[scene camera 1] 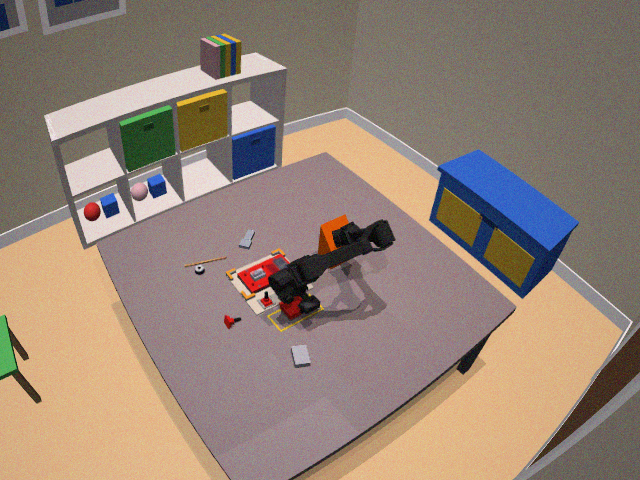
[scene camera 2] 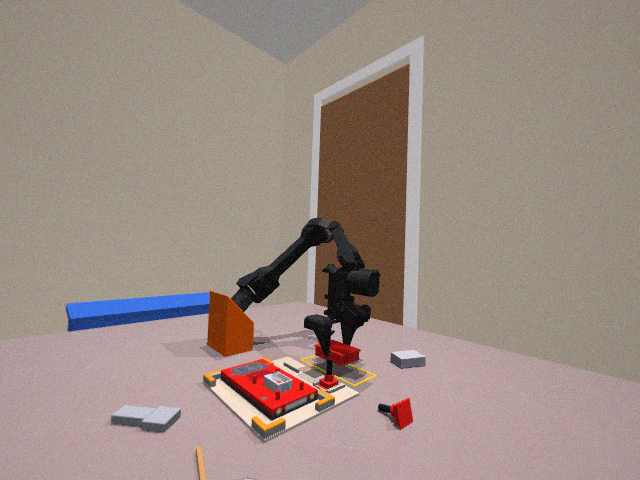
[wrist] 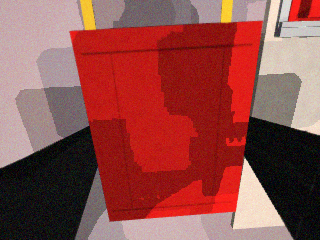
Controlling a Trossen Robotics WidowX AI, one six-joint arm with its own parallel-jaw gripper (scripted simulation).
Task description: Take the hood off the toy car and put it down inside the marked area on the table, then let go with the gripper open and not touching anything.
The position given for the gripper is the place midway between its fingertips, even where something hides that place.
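Note:
Scene camera 2 shows the gripper (scene camera 2: 336, 353) and a red toy car (scene camera 2: 247, 380). In the wrist view the gripper (wrist: 168, 128) can be seen as well, carrying a hood (wrist: 168, 106), while the red toy car is out of frame in the wrist view.

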